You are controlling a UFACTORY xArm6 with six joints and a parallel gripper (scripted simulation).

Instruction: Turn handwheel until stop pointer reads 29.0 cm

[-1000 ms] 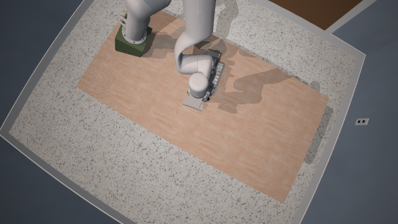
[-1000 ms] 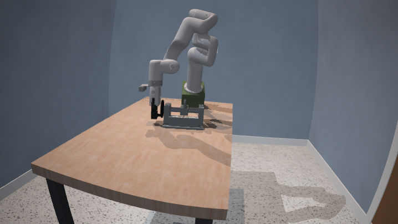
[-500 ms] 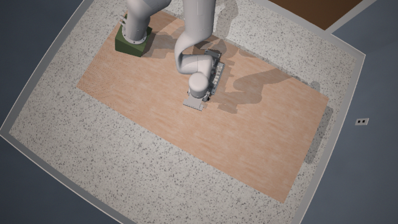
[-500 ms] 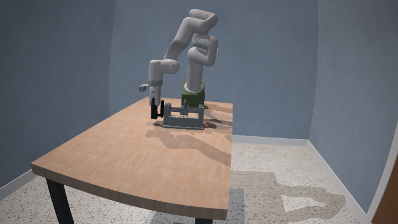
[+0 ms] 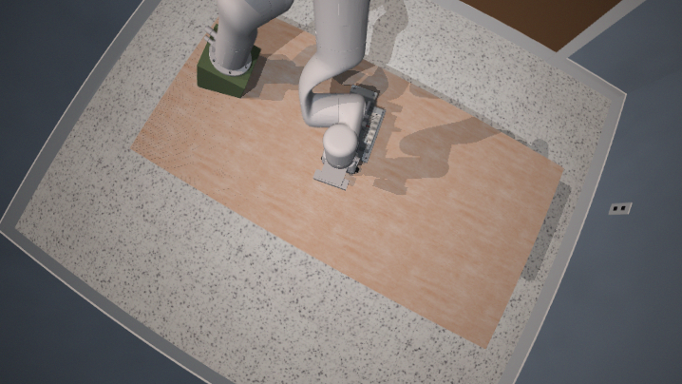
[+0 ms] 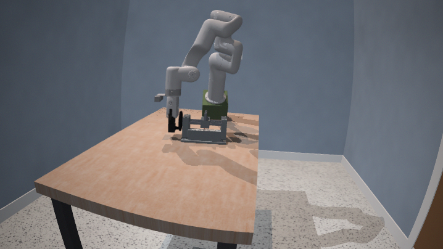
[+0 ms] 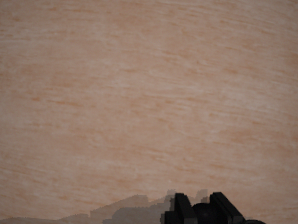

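My hand is 1 cm to the right of the crank handle. The rest, counted from my hand: black handwheel: 2 cm to the left, 1 cm behind, 1 cm above; then stop carriage: 15 cm to the left, 5 cm above, 3 cm behind.
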